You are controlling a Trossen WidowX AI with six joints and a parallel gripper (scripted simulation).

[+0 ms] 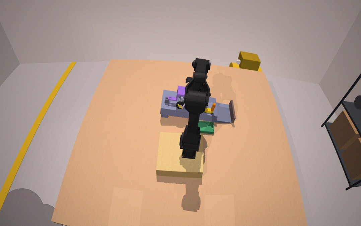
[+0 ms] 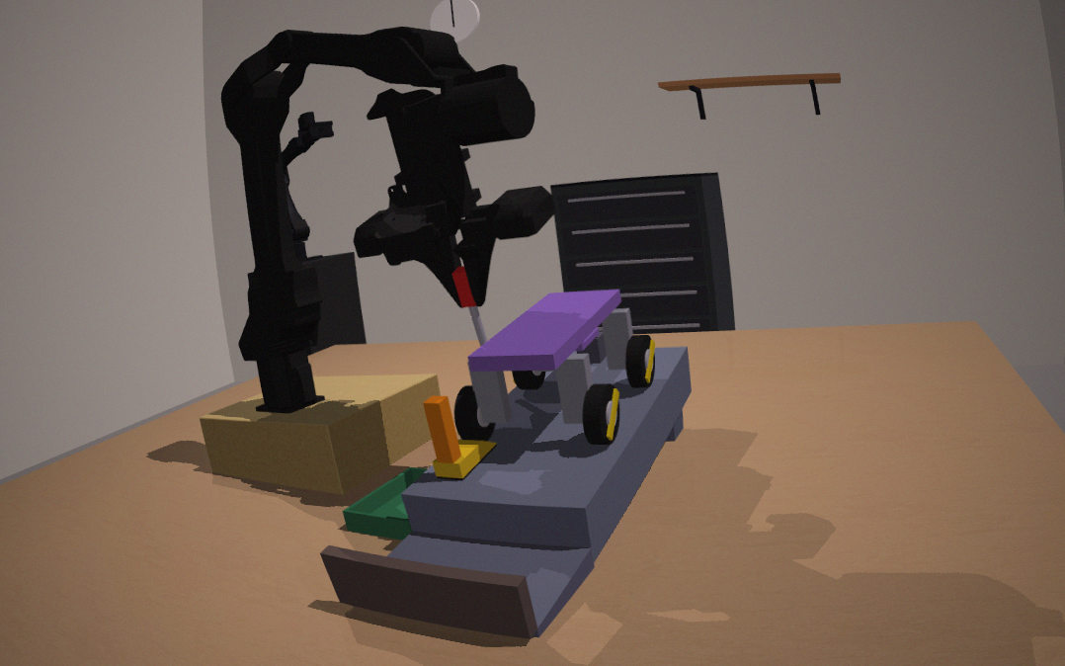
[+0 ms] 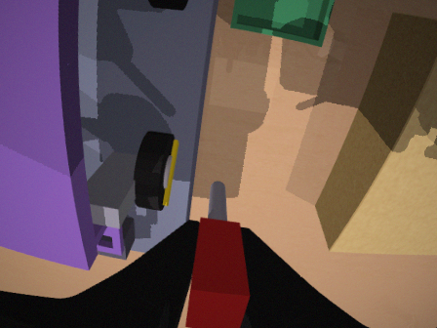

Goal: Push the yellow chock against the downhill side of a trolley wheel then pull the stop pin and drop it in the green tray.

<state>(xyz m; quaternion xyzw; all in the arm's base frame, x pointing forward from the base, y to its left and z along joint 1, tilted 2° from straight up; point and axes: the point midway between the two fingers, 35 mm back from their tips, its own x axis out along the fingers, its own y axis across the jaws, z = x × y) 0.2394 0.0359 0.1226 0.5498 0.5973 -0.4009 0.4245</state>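
Right now the green tray is 17 cm below my gripper tip, 12 cm to the right of it and 2 cm behind it. Round my gripper tip: red-headed stop pin right at my gripper tip; then grey ramp 12 cm below, 10 cm ahead, 2 cm to the right; then trolley 10 cm ahead, 6 cm below, 3 cm to the right.
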